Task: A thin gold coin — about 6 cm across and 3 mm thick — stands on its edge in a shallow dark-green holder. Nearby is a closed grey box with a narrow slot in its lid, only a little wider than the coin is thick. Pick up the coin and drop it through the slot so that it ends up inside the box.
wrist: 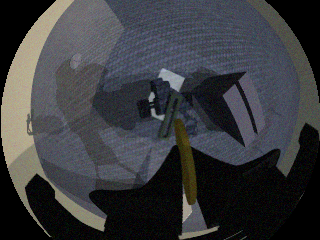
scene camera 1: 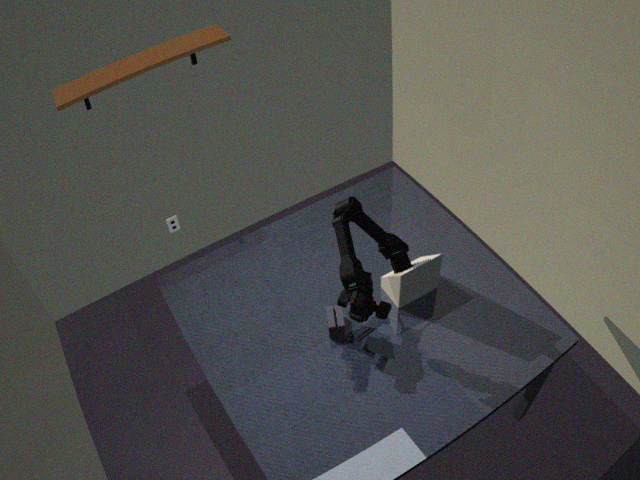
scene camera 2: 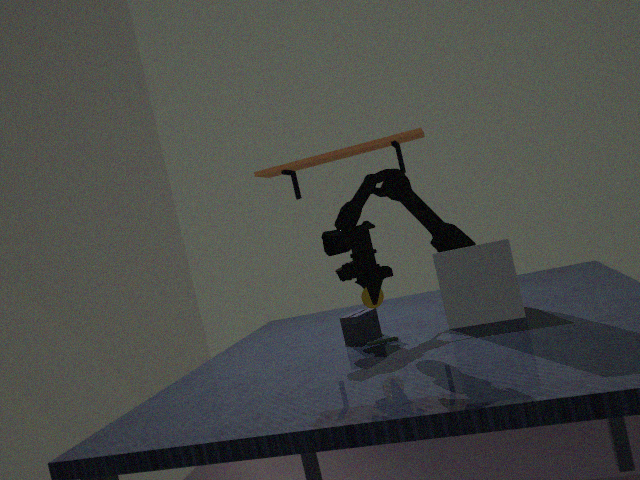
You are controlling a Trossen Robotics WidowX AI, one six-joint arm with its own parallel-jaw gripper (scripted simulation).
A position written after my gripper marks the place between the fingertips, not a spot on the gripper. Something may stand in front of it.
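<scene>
Scene camera 2 shows me my gripper (scene camera 2: 374, 304). In the wrist view I find my gripper (wrist: 179, 148) as well, and here my gripper carries a gold coin (wrist: 189, 174).
</scene>
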